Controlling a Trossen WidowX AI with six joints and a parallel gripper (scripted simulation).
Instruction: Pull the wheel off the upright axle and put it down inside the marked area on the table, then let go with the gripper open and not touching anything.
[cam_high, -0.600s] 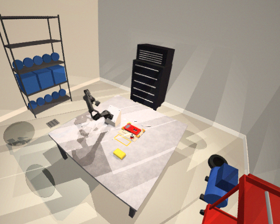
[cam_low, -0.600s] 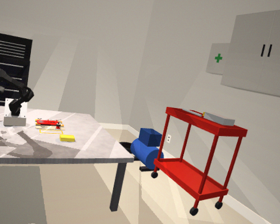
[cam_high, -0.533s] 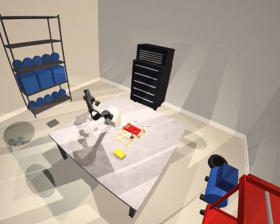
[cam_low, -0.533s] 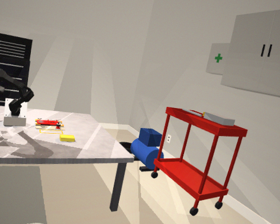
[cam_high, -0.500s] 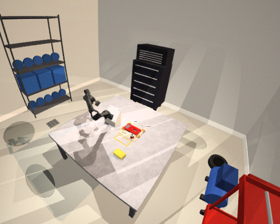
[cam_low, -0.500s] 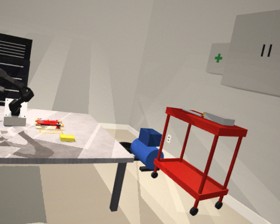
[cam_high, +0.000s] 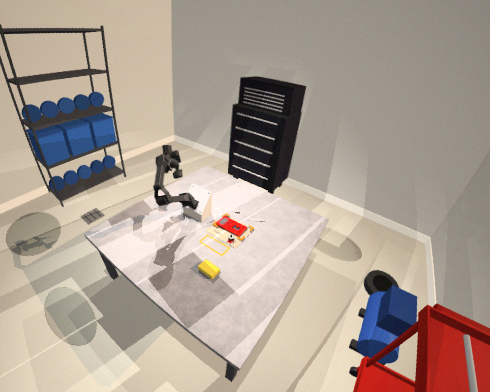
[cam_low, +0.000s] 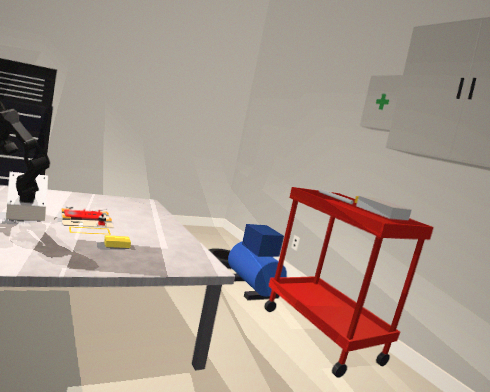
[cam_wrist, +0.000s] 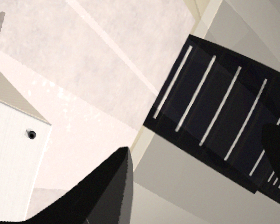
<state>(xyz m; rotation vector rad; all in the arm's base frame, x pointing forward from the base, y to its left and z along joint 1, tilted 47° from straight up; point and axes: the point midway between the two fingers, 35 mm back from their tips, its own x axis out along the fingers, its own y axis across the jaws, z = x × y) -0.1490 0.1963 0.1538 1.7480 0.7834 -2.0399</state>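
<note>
Right now the small wheel is 520 mm ahead of my gripper tip, 300 mm below it and 100 mm to the right of it. Also, from my gripper tip: yellow block: 540 mm ahead, 380 mm to the right, 320 mm below.
</note>
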